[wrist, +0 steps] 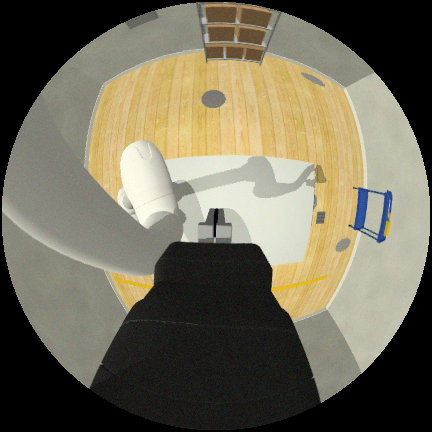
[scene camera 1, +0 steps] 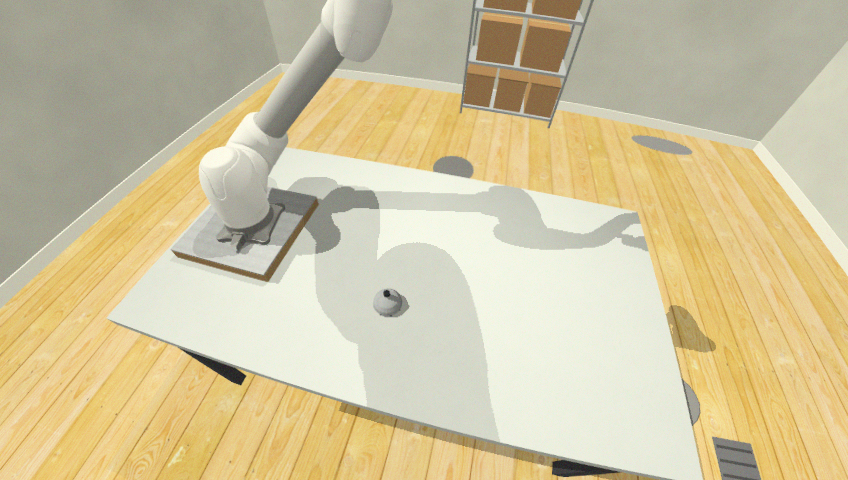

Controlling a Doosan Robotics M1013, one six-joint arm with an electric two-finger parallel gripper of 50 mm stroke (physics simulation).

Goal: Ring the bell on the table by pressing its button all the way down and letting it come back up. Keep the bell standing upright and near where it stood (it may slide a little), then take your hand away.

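Pixels of known places: gripper, fingertip midpoint: (wrist: 216, 216); arm's base at its link origin: (scene camera 1: 252, 223).
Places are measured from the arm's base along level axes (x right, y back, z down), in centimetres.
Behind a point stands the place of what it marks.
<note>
A small grey domed bell (scene camera 1: 387, 303) {x 26.8, y -50.0, z 0.0 cm} with a black button on top stands upright on the white table (scene camera 1: 565, 333) {x 31.3, y -101.0, z 4.2 cm} (wrist: 280, 220) {x 20.8, y -103.0, z 4.2 cm}, near the middle in the scene view. The bell does not show in the wrist view, where the fingers and the black gripper body cover part of the table. My gripper (wrist: 216, 216) {x -13.9, y -60.2, z -80.4 cm} is shut with nothing between its fingers, high above the table. The gripper does not show in the scene view.
The arm's base stands on a square board (scene camera 1: 238, 261) {x 16.2, y -2.0, z -0.1 cm} at the table's left. Arm shadows lie across the table. A shelf rack (scene camera 1: 516, 64) stands behind the table by the wall. A blue cart (wrist: 360, 209) stands on the floor to the right.
</note>
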